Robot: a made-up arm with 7 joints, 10 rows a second.
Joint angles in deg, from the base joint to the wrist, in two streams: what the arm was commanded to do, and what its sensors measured. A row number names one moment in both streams.
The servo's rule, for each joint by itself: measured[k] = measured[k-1] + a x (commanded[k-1-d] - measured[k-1]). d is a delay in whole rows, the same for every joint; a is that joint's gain. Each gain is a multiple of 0.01, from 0.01 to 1. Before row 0 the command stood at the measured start. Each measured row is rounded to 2 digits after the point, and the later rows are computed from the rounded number. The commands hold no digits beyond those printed.
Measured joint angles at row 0:
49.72, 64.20, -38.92, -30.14, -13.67, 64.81, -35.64
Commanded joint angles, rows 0 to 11:
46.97, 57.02, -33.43, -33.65, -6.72, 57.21, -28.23
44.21, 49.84, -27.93, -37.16, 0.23, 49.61, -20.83
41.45, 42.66, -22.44, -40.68, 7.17, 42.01, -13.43
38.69, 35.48, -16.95, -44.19, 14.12, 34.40, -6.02
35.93, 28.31, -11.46, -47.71, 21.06, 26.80, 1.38
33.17, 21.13, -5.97, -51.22, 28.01, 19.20, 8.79
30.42, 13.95, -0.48, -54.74, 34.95, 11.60, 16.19
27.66, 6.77, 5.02, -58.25, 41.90, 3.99, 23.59
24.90, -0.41, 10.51, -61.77, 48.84, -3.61, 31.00
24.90, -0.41, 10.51, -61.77, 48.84, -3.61, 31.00
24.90, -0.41, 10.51, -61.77, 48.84, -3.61, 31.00
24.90, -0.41, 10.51, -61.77, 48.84, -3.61, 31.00
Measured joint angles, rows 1 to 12:
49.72, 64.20, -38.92, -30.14, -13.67, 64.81, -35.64
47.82, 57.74, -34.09, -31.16, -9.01, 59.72, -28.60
45.33, 50.63, -28.67, -32.90, -2.82, 52.95, -21.22
42.65, 43.46, -23.19, -35.16, 3.87, 45.62, -13.82
39.92, 36.28, -17.70, -37.78, 10.74, 38.10, -6.41
37.17, 29.11, -12.21, -40.66, 17.65, 30.53, 0.99
34.41, 21.93, -6.72, -43.72, 24.59, 22.94, 8.40
31.66, 14.75, -1.23, -46.92, 31.53, 15.34, 15.80
28.90, 7.57, 4.27, -50.21, 38.48, 7.74, 23.20
26.14, 0.39, 9.76, -53.56, 45.42, 0.14, 30.61
25.28, -0.33, 10.42, -55.94, 47.71, -2.37, 30.98
25.02, -0.40, 10.50, -57.63, 48.47, -3.20, 31.00
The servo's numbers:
d 1
a 0.69 0.90 0.88 0.29 0.67 0.67 0.95

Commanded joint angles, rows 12 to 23:
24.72, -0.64, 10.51, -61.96, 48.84, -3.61, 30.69
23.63, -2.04, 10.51, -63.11, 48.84, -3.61, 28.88
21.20, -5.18, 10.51, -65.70, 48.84, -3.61, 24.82
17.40, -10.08, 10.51, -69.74, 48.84, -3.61, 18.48
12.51, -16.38, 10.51, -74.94, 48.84, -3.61, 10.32
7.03, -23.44, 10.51, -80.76, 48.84, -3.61, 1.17
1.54, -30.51, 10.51, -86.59, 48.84, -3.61, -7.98
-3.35, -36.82, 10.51, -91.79, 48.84, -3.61, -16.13
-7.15, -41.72, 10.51, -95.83, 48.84, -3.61, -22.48
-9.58, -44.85, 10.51, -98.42, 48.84, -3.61, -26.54
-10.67, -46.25, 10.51, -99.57, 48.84, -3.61, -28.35
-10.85, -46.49, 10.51, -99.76, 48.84, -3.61, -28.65
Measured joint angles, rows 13 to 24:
24.94, -0.41, 10.51, -58.83, 48.72, -3.47, 31.00
24.79, -0.62, 10.51, -59.74, 48.80, -3.56, 30.71
23.99, -1.90, 10.51, -60.72, 48.83, -3.59, 28.97
22.06, -4.85, 10.51, -62.16, 48.84, -3.60, 25.03
18.84, -9.56, 10.51, -64.36, 48.84, -3.61, 18.81
14.47, -15.70, 10.51, -67.43, 48.84, -3.61, 10.74
9.34, -22.67, 10.51, -71.30, 48.84, -3.61, 1.65
3.96, -29.73, 10.51, -75.73, 48.84, -3.61, -7.50
-1.08, -36.11, 10.51, -80.39, 48.84, -3.61, -15.70
-5.27, -41.16, 10.51, -84.87, 48.84, -3.61, -22.14
-8.24, -44.48, 10.51, -88.80, 48.84, -3.61, -26.32
-9.92, -46.07, 10.51, -91.92, 48.84, -3.61, -28.25

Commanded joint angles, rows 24 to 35:
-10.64, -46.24, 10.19, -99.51, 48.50, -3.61, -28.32
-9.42, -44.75, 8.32, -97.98, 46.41, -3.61, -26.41
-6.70, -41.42, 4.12, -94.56, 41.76, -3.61, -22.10
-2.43, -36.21, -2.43, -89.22, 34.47, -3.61, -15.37
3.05, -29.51, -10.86, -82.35, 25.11, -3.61, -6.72
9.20, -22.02, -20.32, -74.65, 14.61, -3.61, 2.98
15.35, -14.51, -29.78, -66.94, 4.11, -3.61, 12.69
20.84, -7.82, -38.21, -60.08, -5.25, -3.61, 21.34
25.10, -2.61, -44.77, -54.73, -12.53, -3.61, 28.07
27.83, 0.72, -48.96, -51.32, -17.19, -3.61, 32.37
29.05, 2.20, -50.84, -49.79, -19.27, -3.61, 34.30
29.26, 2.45, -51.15, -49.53, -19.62, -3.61, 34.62
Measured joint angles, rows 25 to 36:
-10.56, -46.45, 10.51, -94.19, 48.84, -3.61, -28.63
-10.62, -46.26, 10.23, -95.73, 48.61, -3.61, -28.34
-9.79, -44.90, 8.55, -96.38, 47.14, -3.61, -26.51
-7.66, -41.77, 4.65, -95.85, 43.54, -3.61, -22.32
-4.05, -36.77, -1.58, -93.93, 37.46, -3.61, -15.72
0.85, -30.24, -9.75, -90.57, 29.19, -3.61, -7.17
6.61, -22.84, -19.05, -85.95, 19.42, -3.61, 2.47
12.64, -15.34, -28.49, -80.44, 9.16, -3.61, 12.18
18.30, -8.57, -37.04, -74.54, -0.49, -3.61, 20.88
22.99, -3.21, -43.84, -68.80, -8.56, -3.61, 27.71
26.33, 0.33, -48.35, -63.73, -14.34, -3.61, 32.14
28.21, 2.01, -50.54, -59.69, -17.64, -3.61, 34.19

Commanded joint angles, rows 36 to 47:
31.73, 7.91, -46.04, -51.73, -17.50, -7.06, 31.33
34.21, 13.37, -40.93, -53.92, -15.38, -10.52, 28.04
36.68, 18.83, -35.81, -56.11, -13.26, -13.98, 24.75
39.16, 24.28, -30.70, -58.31, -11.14, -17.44, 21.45
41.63, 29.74, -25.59, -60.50, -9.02, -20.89, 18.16
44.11, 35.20, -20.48, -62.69, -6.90, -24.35, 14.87
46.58, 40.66, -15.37, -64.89, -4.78, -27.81, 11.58
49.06, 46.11, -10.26, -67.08, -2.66, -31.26, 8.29
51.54, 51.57, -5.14, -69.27, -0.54, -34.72, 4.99
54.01, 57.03, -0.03, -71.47, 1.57, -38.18, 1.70
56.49, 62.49, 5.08, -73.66, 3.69, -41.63, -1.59
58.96, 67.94, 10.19, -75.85, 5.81, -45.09, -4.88
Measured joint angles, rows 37 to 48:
28.93, 2.41, -51.08, -56.74, -18.97, -3.61, 34.60
30.86, 7.36, -46.64, -55.29, -17.99, -5.92, 31.49
33.17, 12.77, -41.62, -54.89, -16.24, -9.00, 28.21
35.59, 18.22, -36.51, -55.24, -14.24, -12.34, 24.92
38.05, 23.67, -31.40, -56.13, -12.16, -15.76, 21.62
40.52, 29.13, -26.29, -57.40, -10.06, -19.20, 18.33
43.00, 34.59, -21.18, -58.93, -7.94, -22.65, 15.04
45.47, 40.05, -16.07, -60.66, -5.82, -26.11, 11.75
47.95, 45.50, -10.96, -62.52, -3.70, -29.56, 8.46
50.43, 50.96, -5.84, -64.48, -1.58, -33.02, 5.16
52.90, 56.42, -0.73, -66.51, 0.53, -36.48, 1.87
55.38, 61.88, 4.38, -68.58, 2.65, -39.93, -1.42

